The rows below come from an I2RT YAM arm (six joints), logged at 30 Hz.
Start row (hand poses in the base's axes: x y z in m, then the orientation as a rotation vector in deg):
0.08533, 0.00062, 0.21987, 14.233, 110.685, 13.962
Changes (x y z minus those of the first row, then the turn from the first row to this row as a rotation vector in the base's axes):
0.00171, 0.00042, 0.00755, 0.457, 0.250, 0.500
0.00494, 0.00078, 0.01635, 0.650, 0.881, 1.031
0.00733, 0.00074, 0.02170, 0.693, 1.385, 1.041
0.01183, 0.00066, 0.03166, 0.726, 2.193, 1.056
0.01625, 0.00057, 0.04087, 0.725, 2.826, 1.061
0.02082, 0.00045, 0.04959, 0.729, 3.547, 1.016
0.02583, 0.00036, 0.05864, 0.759, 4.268, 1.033
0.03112, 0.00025, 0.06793, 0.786, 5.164, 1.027
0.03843, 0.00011, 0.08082, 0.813, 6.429, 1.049
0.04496, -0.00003, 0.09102, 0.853, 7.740, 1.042
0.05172, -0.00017, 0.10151, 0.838, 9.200, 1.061
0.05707, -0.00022, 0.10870, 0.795, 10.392, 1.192
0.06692, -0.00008, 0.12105, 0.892, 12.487, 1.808
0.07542, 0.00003, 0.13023, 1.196, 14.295, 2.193
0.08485, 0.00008, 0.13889, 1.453, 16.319, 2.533
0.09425, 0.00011, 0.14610, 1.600, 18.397, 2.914
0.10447, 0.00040, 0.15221, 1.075, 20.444, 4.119
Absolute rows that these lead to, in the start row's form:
0.08704, 0.00104, 0.22742, 14.096, 110.978, 14.717
0.09027, 0.00140, 0.23622, 13.816, 111.673, 15.206
0.09266, 0.00136, 0.24157, 13.917, 112.170, 15.215
0.09716, 0.00128, 0.25153, 14.056, 112.969, 15.192
0.10158, 0.00119, 0.26074, 14.155, 113.597, 15.143
0.10615, 0.00107, 0.26946, 14.319, 114.303, 15.058
0.11116, 0.00098, 0.27851, 14.441, 115.017, 15.039
0.11645, 0.00087, 0.28780, 14.612, 115.901, 14.986
0.12376, 0.00073, 0.30069, 14.817, 117.155, 14.920
0.13029, 0.00059, 0.31089, 15.067, 118.448, 14.841
0.13705, 0.00045, 0.32138, 15.280, 119.897, 14.710
0.14240, 0.00040, 0.32857, 15.317, 121.102, 14.649
0.15225, 0.00054, 0.34092, 15.115, 123.271, 14.977
0.16075, 0.00065, 0.35010, 15.235, 125.100, 15.382
0.17018, 0.00070, 0.35876, 15.402, 127.140, 15.691
0.17958, 0.00073, 0.36597, 15.457, 129.249, 15.910
0.18980, 0.00102, 0.37208, 14.184, 131.517, 16.015

